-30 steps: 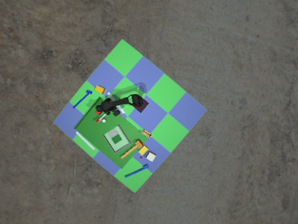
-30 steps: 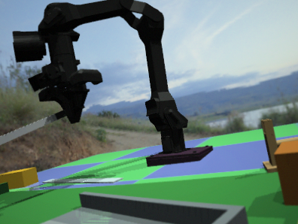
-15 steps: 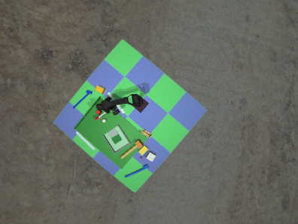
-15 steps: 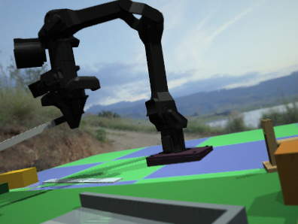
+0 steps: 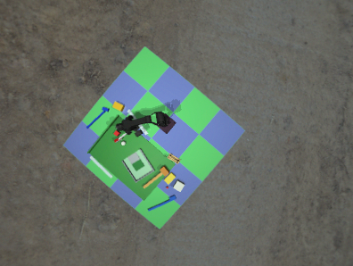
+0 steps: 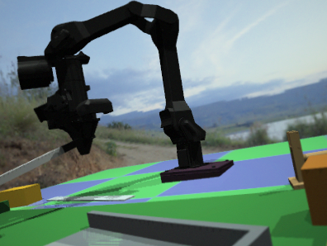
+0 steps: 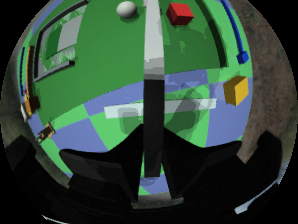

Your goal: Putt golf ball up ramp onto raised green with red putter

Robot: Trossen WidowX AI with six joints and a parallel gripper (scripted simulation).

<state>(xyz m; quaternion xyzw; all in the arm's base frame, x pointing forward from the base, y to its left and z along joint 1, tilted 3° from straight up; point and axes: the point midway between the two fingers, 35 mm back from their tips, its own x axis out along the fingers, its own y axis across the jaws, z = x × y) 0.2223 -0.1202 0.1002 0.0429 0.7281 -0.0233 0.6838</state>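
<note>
Now: the putter 12 cm ahead of my gripper tip and 1 cm to the right of it.
</note>
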